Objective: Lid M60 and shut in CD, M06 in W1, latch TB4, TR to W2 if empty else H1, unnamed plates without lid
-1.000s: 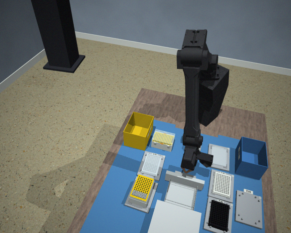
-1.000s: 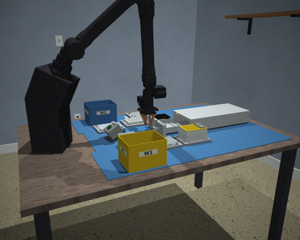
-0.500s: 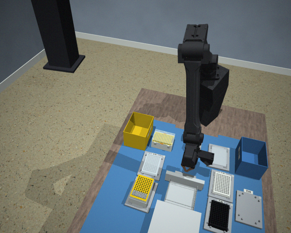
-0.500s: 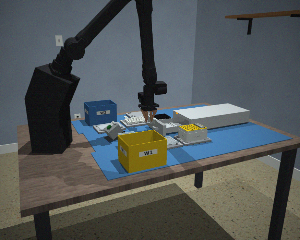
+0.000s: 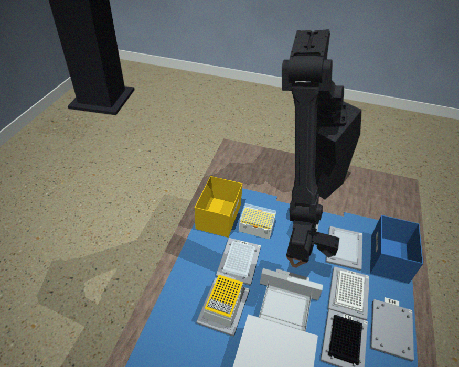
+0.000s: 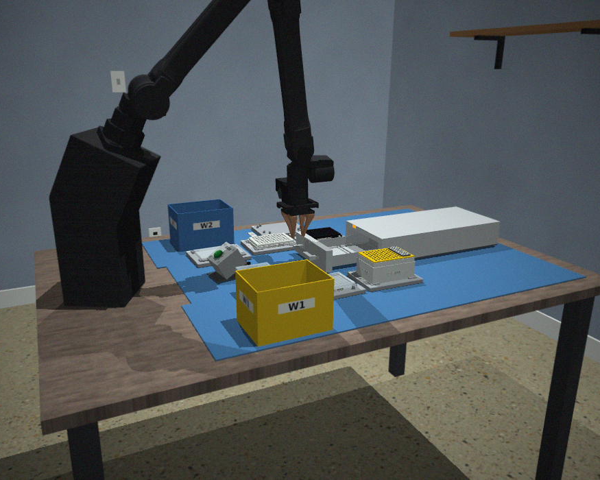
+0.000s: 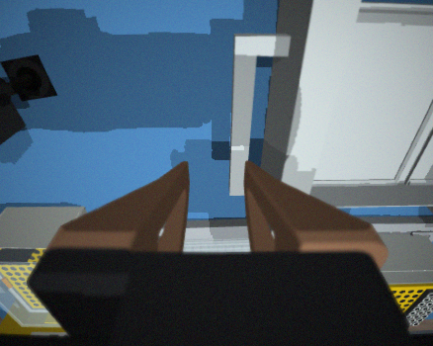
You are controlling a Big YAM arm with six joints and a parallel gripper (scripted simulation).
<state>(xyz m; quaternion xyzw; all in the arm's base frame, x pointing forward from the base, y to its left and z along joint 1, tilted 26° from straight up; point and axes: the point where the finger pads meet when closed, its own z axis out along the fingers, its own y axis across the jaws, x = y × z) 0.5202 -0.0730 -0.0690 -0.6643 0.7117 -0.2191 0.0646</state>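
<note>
The clear plate lid is 16 cm behind my hand, 19 cm to the left of it and 8 cm below it. The rest, counted from my hand: cooler drawer: 15 cm ahead, 2 cm to the right, 7 cm below; then clear assay plate M06: 3 cm behind, 18 cm to the right, 8 cm below; then nest N4: 3 cm behind, 18 cm to the right, 9 cm below.
</note>
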